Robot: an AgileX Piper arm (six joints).
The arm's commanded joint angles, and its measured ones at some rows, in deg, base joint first. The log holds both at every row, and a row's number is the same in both.
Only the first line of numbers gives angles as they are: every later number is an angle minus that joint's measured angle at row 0.
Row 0, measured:
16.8 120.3 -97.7 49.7 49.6 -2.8
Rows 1 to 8, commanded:
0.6 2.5 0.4 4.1 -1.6 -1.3
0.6 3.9 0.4 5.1 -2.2 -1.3
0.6 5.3 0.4 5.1 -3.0 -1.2
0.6 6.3 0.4 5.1 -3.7 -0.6
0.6 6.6 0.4 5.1 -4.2 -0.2
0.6 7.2 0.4 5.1 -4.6 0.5
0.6 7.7 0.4 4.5 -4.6 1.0
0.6 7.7 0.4 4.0 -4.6 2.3
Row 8, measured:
0.5 7.8 0.2 4.0 -4.2 0.9
